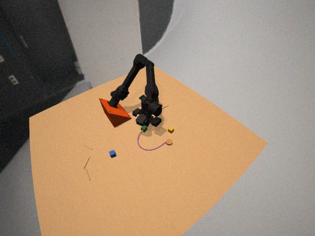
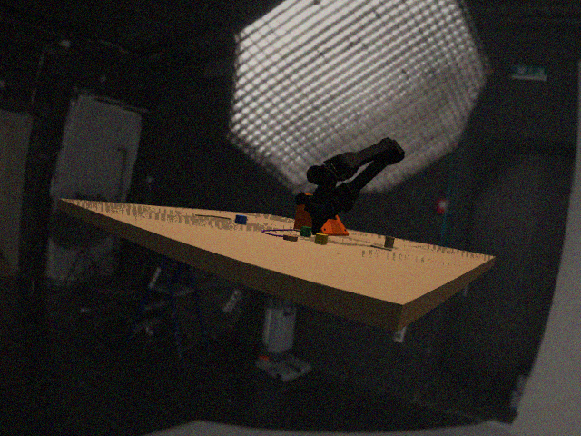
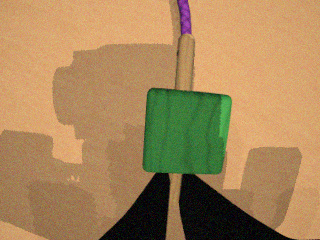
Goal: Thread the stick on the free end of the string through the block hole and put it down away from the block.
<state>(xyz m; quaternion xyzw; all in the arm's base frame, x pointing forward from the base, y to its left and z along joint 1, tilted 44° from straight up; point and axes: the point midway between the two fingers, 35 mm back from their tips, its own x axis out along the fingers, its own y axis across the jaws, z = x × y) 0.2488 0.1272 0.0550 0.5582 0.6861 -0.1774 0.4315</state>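
The green cube lies 2 cm to the right of my gripper tip, 1 cm ahead of it and 1 cm above it. From my gripper tip the other things lie so: thin wooden stick: 4 cm to the right, 2 cm ahead, 1 cm above; then yellow cube: 11 cm to the left, 11 cm ahead, 1 cm above; then round wooden button: 18 cm ahead, 5 cm to the left.
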